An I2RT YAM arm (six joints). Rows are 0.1 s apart.
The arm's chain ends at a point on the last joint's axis. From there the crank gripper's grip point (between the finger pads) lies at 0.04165 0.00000 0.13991 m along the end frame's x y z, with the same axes.
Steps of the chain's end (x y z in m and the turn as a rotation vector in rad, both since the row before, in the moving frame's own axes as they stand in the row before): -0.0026, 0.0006, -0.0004, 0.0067, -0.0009, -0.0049; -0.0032, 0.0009, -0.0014, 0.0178, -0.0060, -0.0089; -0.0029, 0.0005, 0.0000, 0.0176, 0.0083, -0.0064; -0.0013, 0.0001, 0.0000, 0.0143, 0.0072, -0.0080; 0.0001, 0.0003, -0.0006, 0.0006, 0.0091, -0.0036; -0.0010, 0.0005, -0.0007, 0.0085, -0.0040, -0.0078; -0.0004, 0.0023, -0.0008, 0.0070, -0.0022, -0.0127; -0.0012, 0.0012, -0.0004, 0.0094, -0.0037, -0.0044; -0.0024, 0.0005, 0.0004, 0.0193, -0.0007, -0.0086; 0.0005, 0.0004, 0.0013, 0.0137, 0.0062, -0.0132
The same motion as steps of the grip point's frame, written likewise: -0.0027, -0.0005, -0.0004, 0.0067, -0.0009, -0.0049; -0.0041, -0.0020, -0.0012, 0.0178, -0.0060, -0.0089; -0.0017, -0.0022, -0.0004, 0.0176, 0.0083, -0.0064; -0.0003, -0.0022, -0.0003, 0.0143, 0.0072, -0.0080; 0.0014, 0.0001, -0.0010, 0.0006, 0.0091, -0.0036; -0.0016, -0.0010, -0.0005, 0.0085, -0.0040, -0.0078; -0.0007, 0.0008, -0.0007, 0.0070, -0.0022, -0.0127; -0.0017, -0.0003, -0.0003, 0.0094, -0.0037, -0.0044; -0.0025, -0.0026, 0.0004, 0.0193, -0.0007, -0.0086; 0.0014, -0.0021, 0.0010, 0.0137, 0.0062, -0.0132
